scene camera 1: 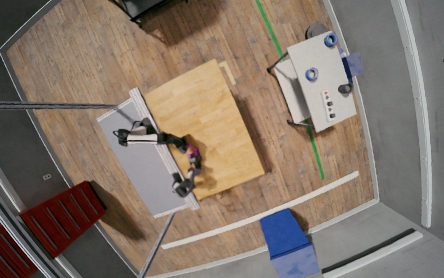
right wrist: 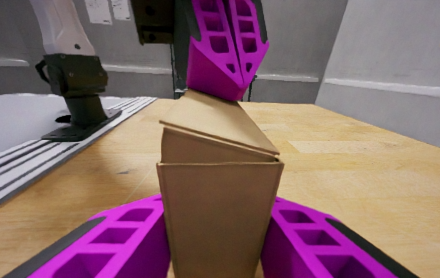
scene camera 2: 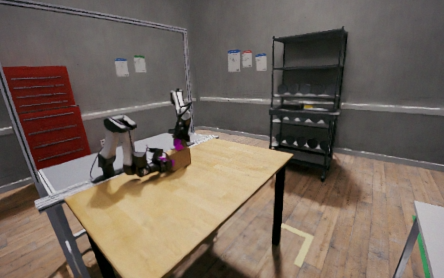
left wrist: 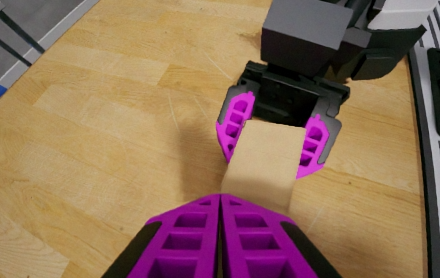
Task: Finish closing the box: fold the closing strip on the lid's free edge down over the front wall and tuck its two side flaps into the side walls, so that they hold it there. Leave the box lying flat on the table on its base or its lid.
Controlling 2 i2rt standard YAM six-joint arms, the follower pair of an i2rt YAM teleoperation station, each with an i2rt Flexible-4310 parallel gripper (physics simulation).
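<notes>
The brown cardboard box stands on the table. Its lid is low but slightly open: in the right wrist view its left edge is raised, the right edge lies at the wall top. A side flap shows in the gap. The closing strip is hidden. My right gripper is shut on the box's near end, one finger per side. My left gripper is shut, empty, its tips at the lid's far part, apparently touching it.
The aluminium rail runs along the arm side of the table. A black shelf rack, a red cabinet and a white side table stand away from the arms.
</notes>
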